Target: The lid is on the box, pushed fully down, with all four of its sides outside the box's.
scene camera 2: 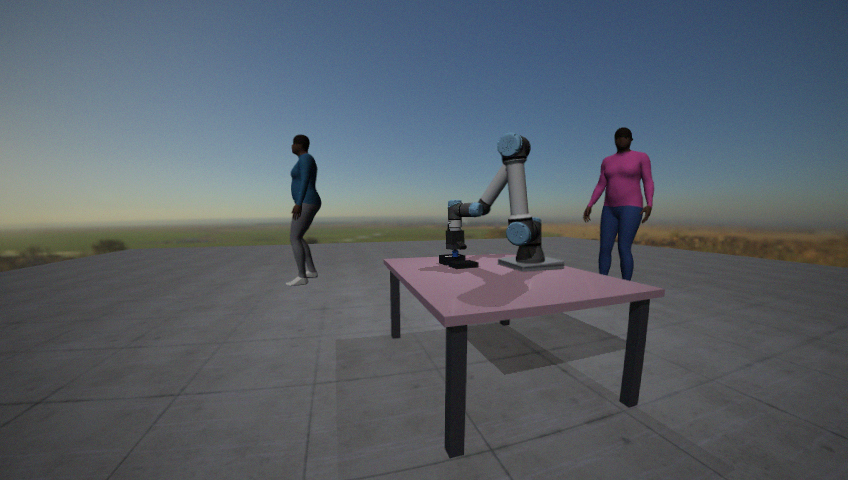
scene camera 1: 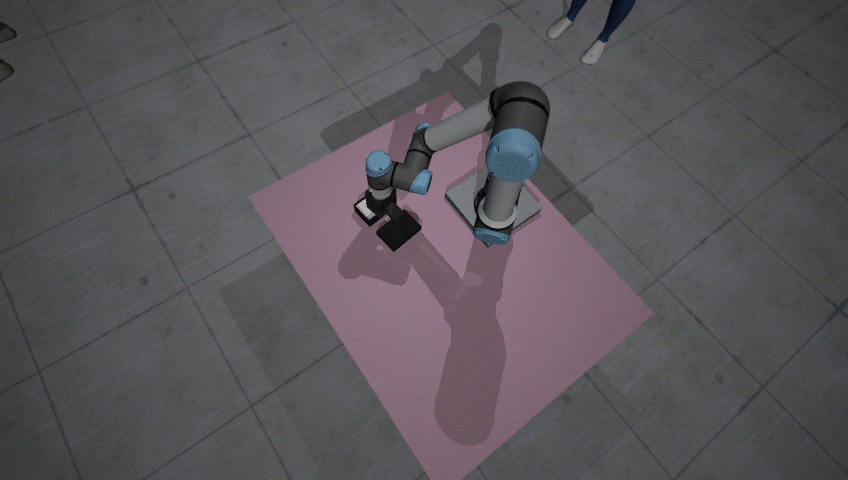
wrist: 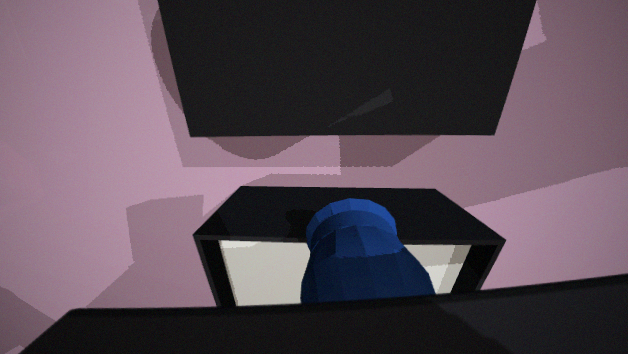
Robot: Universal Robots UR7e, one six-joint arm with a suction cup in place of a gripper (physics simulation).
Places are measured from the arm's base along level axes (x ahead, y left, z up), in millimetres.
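Pixels of known places: hand at its tool point: point(scene camera 2: 455, 257) point(wrist: 349, 230); arm's base at its link origin: point(scene camera 2: 530, 260).
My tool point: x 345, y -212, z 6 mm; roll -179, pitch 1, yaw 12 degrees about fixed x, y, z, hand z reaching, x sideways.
For each thing: its middle in the pictures, then the offset to it from my tool point. "pt": a spot on its surface instead. Level surfaces: height alone.
- black box at the middle of its body: point(wrist: 337, 267) point(scene camera 1: 375, 205) point(scene camera 2: 452, 259) dz -17, dx +3, dy -41 mm
- whitish surface at a spot on its surface: point(wrist: 265, 272) pt dz -2, dx -36, dy -32 mm
- black lid at the middle of its body: point(wrist: 340, 17) point(scene camera 1: 399, 230) point(scene camera 2: 463, 264) dz -28, dx -13, dy +82 mm
- pink table at its surface level: dz -41 mm
The black box point(scene camera 1: 372, 221) point(scene camera 2: 444, 260) point(wrist: 265, 212) stands open at the top on the table, with a whitish surface point(scene camera 1: 364, 208) point(wrist: 265, 272) inside. The black lid point(scene camera 1: 398, 230) point(scene camera 2: 467, 264) point(wrist: 345, 65) is a flat slab beside the box, apart from it, with a strip of table between them. My blue suction cup point(scene camera 2: 455, 253) point(wrist: 352, 217) points down over the box, with suction off and nothing seen on it. Its exact height above the box's inside cannot be told. The dark tool body hides the box's lower part in the wrist view and the cup in scene camera 1.
The pink table point(scene camera 1: 565, 309) point(scene camera 2: 535, 291) carries the arm's grey base plate point(scene camera 1: 459, 196) point(scene camera 2: 535, 267), which lies to the right of the box and lid. Two people, one in blue point(scene camera 2: 304, 178) and one in pink point(scene camera 2: 624, 178), stand on the floor beyond the table. The arm's shadow crosses the table.
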